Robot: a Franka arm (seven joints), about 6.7 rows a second.
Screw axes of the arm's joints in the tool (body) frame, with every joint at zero. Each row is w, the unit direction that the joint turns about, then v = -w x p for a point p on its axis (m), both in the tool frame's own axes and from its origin. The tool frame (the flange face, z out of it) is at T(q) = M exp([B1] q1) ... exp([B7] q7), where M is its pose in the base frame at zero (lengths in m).
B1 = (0, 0, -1, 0, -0.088, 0)
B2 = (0, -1, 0, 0.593, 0, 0.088)
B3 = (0, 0, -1, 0, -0.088, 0)
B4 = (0, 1, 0, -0.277, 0, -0.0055)
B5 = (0, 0, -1, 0, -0.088, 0)
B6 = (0, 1, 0, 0.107, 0, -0.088)
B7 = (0, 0, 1, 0, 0, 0)
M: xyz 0.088 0 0.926 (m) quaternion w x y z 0 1 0 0
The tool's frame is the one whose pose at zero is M.
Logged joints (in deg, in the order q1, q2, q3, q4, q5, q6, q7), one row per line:
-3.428, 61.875, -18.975, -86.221, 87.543, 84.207, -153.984
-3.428, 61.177, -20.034, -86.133, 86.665, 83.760, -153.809
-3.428, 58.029, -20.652, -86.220, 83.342, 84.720, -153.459
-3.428, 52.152, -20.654, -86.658, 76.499, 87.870, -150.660
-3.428, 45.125, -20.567, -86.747, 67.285, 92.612, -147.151
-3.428, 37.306, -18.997, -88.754, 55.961, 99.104, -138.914
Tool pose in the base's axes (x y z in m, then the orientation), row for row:
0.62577, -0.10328, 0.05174, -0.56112, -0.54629, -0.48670, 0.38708
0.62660, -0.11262, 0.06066, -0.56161, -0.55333, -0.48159, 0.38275
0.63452, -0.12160, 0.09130, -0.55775, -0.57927, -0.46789, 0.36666
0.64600, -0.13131, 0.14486, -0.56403, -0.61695, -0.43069, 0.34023
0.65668, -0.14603, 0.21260, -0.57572, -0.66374, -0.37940, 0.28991
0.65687, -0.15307, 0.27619, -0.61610, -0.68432, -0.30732, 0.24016
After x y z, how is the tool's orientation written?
As a quaternion, x y z w.
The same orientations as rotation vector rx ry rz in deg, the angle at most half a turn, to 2 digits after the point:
-81.82, -79.66, -70.97
-82.06, -80.85, -70.37
-82.12, -85.29, -68.89
-84.10, -92.00, -64.22
-88.00, -101.46, -58.00
-96.60, -107.30, -48.19

